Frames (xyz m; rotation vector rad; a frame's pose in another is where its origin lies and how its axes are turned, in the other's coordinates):
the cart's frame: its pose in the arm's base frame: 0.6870 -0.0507 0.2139 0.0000 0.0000 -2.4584
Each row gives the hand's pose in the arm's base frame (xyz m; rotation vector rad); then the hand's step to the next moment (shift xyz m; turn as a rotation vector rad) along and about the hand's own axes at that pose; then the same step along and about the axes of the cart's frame.
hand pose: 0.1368 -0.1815 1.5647 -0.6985 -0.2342 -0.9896
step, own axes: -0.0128 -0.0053 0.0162 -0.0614 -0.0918 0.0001
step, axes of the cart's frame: -0.0036 -0.0192 0.0084 0.0789 -0.0766 0.0101
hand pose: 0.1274 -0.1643 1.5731 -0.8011 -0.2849 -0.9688
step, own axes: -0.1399 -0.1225 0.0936 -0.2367 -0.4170 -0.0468
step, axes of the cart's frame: 0.0562 -0.1951 0.0458 0.3829 -0.2900 0.0368
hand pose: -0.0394 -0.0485 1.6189 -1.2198 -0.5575 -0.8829
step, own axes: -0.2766 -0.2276 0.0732 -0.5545 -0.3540 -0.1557
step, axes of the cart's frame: 0.1814 -0.3102 -0.0674 0.4953 -0.3678 -0.2766
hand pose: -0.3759 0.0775 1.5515 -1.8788 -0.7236 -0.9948
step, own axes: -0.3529 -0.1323 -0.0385 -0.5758 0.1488 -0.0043
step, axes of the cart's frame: 0.2351 -0.1833 -0.2338 0.2183 -0.0169 -0.5530
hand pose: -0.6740 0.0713 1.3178 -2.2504 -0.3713 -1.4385
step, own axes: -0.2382 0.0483 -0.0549 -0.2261 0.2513 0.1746
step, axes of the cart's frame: 0.1369 -0.0255 -0.2067 -0.0391 0.1970 -0.3231
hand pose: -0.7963 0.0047 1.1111 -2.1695 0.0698 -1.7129
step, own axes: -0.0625 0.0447 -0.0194 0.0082 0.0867 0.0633
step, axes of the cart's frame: 0.0391 0.0068 -0.0686 -0.0190 0.1010 -0.0320
